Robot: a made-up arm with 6 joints.
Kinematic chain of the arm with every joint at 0, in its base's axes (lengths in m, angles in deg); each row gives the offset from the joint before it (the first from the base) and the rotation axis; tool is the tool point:
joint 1: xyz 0 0 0.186 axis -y
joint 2: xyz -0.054 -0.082 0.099 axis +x
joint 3: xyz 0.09 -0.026 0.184 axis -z
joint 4: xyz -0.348 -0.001 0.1 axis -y
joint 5: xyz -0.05 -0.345 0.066 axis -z
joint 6: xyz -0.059 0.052 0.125 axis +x
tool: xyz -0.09 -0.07 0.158
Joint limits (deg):
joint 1: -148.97..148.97
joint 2: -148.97..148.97
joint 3: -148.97..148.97
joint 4: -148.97..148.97
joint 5: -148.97..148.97
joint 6: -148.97..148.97
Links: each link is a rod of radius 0.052 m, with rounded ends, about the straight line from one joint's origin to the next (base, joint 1, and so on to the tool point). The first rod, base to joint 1, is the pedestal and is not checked.
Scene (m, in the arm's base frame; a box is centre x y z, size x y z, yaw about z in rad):
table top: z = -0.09
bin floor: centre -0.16 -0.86 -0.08 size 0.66 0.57 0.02 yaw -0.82
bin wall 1: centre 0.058 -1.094 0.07 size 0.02 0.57 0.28 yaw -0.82
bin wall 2: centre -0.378 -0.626 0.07 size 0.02 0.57 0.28 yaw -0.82
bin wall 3: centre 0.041 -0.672 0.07 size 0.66 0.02 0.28 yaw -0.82
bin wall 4: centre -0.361 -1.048 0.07 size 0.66 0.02 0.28 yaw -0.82
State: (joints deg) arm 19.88 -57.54 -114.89 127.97 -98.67 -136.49
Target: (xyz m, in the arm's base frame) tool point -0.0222 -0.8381 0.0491
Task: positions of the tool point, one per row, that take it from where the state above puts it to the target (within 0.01 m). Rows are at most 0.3 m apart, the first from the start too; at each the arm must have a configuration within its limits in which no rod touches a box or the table.
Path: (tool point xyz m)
1: 0.5129 -0.2885 0.6678
2: 0.4474 -0.5054 0.7056
3: 0.3412 -0.7216 0.6705
4: 0.2297 -0.8378 0.4801
5: 0.1086 -0.8783 0.2611
6: -0.0222 -0.8381 0.0491

